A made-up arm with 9 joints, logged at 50 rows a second.
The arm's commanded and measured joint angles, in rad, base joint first. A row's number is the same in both.
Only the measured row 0 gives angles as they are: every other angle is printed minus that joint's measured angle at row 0.
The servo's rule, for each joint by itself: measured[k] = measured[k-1] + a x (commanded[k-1-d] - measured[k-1]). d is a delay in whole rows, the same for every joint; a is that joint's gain. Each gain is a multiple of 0.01, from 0.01 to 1. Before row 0 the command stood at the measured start. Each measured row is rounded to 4 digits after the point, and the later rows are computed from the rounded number. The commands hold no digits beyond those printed.
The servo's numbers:
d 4
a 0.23 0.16 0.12 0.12 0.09 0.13 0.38 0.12 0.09
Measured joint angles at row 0: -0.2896, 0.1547, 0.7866, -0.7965, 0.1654, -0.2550, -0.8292, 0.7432, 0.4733
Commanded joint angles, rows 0 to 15: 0.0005, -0.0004, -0.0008, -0.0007, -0.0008, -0.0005, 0.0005, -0.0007, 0.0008; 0.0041, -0.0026, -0.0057, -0.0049, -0.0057, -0.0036, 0.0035, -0.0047, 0.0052; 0.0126, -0.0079, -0.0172, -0.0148, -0.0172, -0.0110, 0.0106, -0.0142, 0.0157; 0.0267, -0.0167, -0.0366, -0.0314, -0.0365, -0.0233, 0.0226, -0.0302, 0.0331; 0.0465, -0.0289, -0.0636, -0.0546, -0.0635, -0.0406, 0.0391, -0.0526, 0.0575; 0.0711, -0.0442, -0.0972, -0.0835, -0.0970, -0.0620, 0.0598, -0.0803, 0.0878; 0.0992, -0.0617, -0.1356, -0.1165, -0.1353, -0.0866, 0.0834, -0.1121, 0.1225; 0.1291, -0.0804, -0.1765, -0.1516, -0.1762, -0.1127, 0.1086, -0.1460, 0.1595; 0.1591, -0.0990, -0.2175, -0.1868, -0.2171, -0.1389, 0.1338, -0.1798, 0.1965; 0.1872, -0.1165, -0.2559, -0.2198, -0.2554, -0.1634, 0.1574, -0.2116, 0.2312; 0.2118, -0.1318, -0.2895, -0.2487, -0.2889, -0.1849, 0.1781, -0.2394, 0.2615; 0.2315, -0.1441, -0.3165, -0.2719, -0.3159, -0.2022, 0.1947, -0.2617, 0.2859; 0.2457, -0.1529, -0.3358, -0.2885, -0.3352, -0.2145, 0.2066, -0.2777, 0.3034; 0.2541, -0.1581, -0.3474, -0.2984, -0.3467, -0.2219, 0.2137, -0.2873, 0.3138; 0.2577, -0.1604, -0.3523, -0.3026, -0.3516, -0.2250, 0.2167, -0.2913, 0.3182; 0.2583, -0.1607, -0.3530, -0.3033, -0.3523, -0.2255, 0.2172, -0.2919, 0.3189
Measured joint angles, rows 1 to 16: 0.0000, 0.0000, 0.0000, 0.0000, 0.0000, 0.0000, 0.0000, 0.0000, 0.0000; 0.0000, 0.0000, 0.0000, 0.0000, 0.0000, 0.0000, 0.0000, 0.0000, 0.0000; 0.0000, 0.0000, 0.0000, 0.0000, 0.0000, 0.0000, 0.0000, 0.0000, 0.0000; 0.0000, 0.0000, 0.0000, 0.0000, 0.0000, 0.0000, 0.0000, 0.0000, 0.0000; 0.0001, -0.0001, -0.0001, -0.0001, -0.0001, -0.0001, 0.0002, -0.0001, 0.0001; 0.0010, -0.0005, -0.0008, -0.0007, -0.0006, -0.0006, 0.0015, -0.0007, 0.0006; 0.0037, -0.0017, -0.0028, -0.0024, -0.0021, -0.0020, 0.0050, -0.0023, 0.0020; 0.0090, -0.0041, -0.0069, -0.0059, -0.0052, -0.0048, 0.0117, -0.0056, 0.0048; 0.0176, -0.0081, -0.0137, -0.0117, -0.0104, -0.0095, 0.0221, -0.0112, 0.0095; 0.0299, -0.0139, -0.0237, -0.0203, -0.0182, -0.0163, 0.0364, -0.0195, 0.0165; 0.0458, -0.0215, -0.0371, -0.0318, -0.0287, -0.0254, 0.0543, -0.0306, 0.0260; 0.0650, -0.0309, -0.0538, -0.0462, -0.0420, -0.0367, 0.0749, -0.0444, 0.0380; 0.0866, -0.0418, -0.0734, -0.0631, -0.0578, -0.0500, 0.0973, -0.0606, 0.0523; 0.1097, -0.0538, -0.0953, -0.0819, -0.0756, -0.0647, 0.1201, -0.0787, 0.0684; 0.1332, -0.0663, -0.1186, -0.1019, -0.0948, -0.0803, 0.1421, -0.0980, 0.0858; 0.1558, -0.0787, -0.1423, -0.1223, -0.1147, -0.0961, 0.1621, -0.1176, 0.1038
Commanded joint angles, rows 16 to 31: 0.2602, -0.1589, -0.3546, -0.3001, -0.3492, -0.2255, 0.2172, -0.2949, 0.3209; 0.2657, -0.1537, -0.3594, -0.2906, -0.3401, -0.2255, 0.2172, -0.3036, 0.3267; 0.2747, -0.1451, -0.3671, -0.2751, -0.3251, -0.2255, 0.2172, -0.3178, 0.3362; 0.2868, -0.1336, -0.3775, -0.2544, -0.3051, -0.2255, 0.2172, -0.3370, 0.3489; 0.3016, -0.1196, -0.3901, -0.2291, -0.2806, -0.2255, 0.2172, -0.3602, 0.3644; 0.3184, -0.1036, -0.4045, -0.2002, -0.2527, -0.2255, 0.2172, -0.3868, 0.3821; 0.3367, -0.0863, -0.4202, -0.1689, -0.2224, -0.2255, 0.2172, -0.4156, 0.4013; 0.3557, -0.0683, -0.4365, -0.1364, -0.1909, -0.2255, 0.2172, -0.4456, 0.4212; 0.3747, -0.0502, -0.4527, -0.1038, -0.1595, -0.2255, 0.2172, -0.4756, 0.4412; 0.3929, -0.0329, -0.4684, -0.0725, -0.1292, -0.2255, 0.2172, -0.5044, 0.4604; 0.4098, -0.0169, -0.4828, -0.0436, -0.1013, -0.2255, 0.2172, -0.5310, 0.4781; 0.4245, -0.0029, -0.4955, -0.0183, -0.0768, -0.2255, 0.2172, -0.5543, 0.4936; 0.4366, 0.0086, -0.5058, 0.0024, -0.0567, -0.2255, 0.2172, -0.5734, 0.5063; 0.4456, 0.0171, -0.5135, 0.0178, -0.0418, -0.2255, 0.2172, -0.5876, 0.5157; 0.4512, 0.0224, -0.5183, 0.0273, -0.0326, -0.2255, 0.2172, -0.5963, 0.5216; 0.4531, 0.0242, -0.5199, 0.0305, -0.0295, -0.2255, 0.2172, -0.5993, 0.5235
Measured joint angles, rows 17 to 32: 0.1765, -0.0906, -0.1655, -0.1422, -0.1345, -0.1115, 0.1790, -0.1368, 0.1218; 0.1943, -0.1014, -0.1873, -0.1609, -0.1536, -0.1259, 0.1922, -0.1549, 0.1391; 0.2089, -0.1108, -0.2071, -0.1779, -0.1714, -0.1388, 0.2015, -0.1713, 0.1552; 0.2203, -0.1188, -0.2246, -0.1929, -0.1877, -0.1501, 0.2075, -0.1858, 0.1699; 0.2295, -0.1252, -0.2402, -0.2058, -0.2022, -0.1599, 0.2112, -0.1989, 0.1835; 0.2378, -0.1298, -0.2545, -0.2160, -0.2146, -0.1684, 0.2135, -0.2115, 0.1964; 0.2463, -0.1322, -0.2680, -0.2231, -0.2245, -0.1758, 0.2149, -0.2243, 0.2090; 0.2556, -0.1324, -0.2811, -0.2269, -0.2318, -0.1823, 0.2158, -0.2378, 0.2216; 0.2662, -0.1304, -0.2942, -0.2272, -0.2362, -0.1879, 0.2163, -0.2525, 0.2345; 0.2782, -0.1261, -0.3074, -0.2240, -0.2377, -0.1928, 0.2166, -0.2686, 0.2478; 0.2917, -0.1197, -0.3209, -0.2174, -0.2363, -0.1971, 0.2168, -0.2862, 0.2616; 0.3064, -0.1115, -0.3348, -0.2077, -0.2322, -0.2008, 0.2170, -0.3053, 0.2760; 0.3221, -0.1017, -0.3489, -0.1952, -0.2257, -0.2040, 0.2171, -0.3257, 0.2909; 0.3384, -0.0907, -0.3632, -0.1805, -0.2170, -0.2068, 0.2171, -0.3471, 0.3062; 0.3548, -0.0789, -0.3776, -0.1641, -0.2066, -0.2092, 0.2171, -0.3692, 0.3217; 0.3708, -0.0667, -0.3917, -0.1466, -0.1949, -0.2113, 0.2171, -0.3914, 0.3372
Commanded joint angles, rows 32 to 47: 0.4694, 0.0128, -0.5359, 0.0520, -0.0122, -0.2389, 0.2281, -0.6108, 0.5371; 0.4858, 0.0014, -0.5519, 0.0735, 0.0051, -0.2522, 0.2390, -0.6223, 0.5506; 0.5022, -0.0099, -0.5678, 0.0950, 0.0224, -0.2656, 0.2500, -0.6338, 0.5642; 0.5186, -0.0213, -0.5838, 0.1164, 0.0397, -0.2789, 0.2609, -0.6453, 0.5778; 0.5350, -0.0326, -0.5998, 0.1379, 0.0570, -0.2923, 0.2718, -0.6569, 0.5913; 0.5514, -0.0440, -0.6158, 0.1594, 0.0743, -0.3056, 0.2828, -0.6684, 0.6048; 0.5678, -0.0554, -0.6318, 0.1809, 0.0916, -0.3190, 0.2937, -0.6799, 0.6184; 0.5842, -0.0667, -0.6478, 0.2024, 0.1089, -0.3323, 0.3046, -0.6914, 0.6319; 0.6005, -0.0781, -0.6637, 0.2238, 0.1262, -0.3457, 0.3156, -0.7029, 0.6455; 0.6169, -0.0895, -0.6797, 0.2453, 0.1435, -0.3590, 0.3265, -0.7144, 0.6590; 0.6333, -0.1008, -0.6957, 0.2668, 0.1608, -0.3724, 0.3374, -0.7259, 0.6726; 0.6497, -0.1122, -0.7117, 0.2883, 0.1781, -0.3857, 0.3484, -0.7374, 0.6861; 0.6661, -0.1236, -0.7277, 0.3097, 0.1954, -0.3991, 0.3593, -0.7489, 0.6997; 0.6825, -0.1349, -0.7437, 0.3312, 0.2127, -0.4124, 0.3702, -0.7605, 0.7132; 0.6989, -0.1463, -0.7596, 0.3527, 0.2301, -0.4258, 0.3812, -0.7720, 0.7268; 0.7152, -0.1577, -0.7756, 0.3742, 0.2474, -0.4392, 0.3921, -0.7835, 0.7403
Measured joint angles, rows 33 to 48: 0.3859, -0.0547, -0.4054, -0.1287, -0.1825, -0.2131, 0.2171, -0.4132, 0.3524; 0.3996, -0.0432, -0.4184, -0.1111, -0.1698, -0.2147, 0.2171, -0.4341, 0.3671; 0.4115, -0.0327, -0.4304, -0.0945, -0.1575, -0.2161, 0.2171, -0.4536, 0.3810; 0.4211, -0.0236, -0.4411, -0.0795, -0.1460, -0.2173, 0.2171, -0.4711, 0.3938; 0.4322, -0.0178, -0.4525, -0.0637, -0.1340, -0.2201, 0.2213, -0.4879, 0.4067; 0.4445, -0.0147, -0.4644, -0.0472, -0.1215, -0.2243, 0.2280, -0.5040, 0.4197; 0.4578, -0.0139, -0.4768, -0.0301, -0.1085, -0.2297, 0.2364, -0.5196, 0.4327; 0.4718, -0.0151, -0.4896, -0.0125, -0.0952, -0.2361, 0.2457, -0.5347, 0.4458; 0.4863, -0.0179, -0.5028, 0.0055, -0.0815, -0.2434, 0.2556, -0.5494, 0.4589; 0.5013, -0.0221, -0.5164, 0.0240, -0.0675, -0.2515, 0.2659, -0.5637, 0.4720; 0.5166, -0.0274, -0.5302, 0.0428, -0.0532, -0.2603, 0.2765, -0.5776, 0.4852; 0.5321, -0.0337, -0.5443, 0.0620, -0.0386, -0.2697, 0.2872, -0.5913, 0.4984; 0.5478, -0.0408, -0.5586, 0.0814, -0.0238, -0.2796, 0.2980, -0.6047, 0.5116; 0.5637, -0.0486, -0.5731, 0.1011, -0.0087, -0.2899, 0.3088, -0.6179, 0.5249; 0.5797, -0.0570, -0.5878, 0.1210, 0.0066, -0.3006, 0.3197, -0.6309, 0.5382; 0.5958, -0.0658, -0.6027, 0.1411, 0.0220, -0.3117, 0.3306, -0.6437, 0.5515
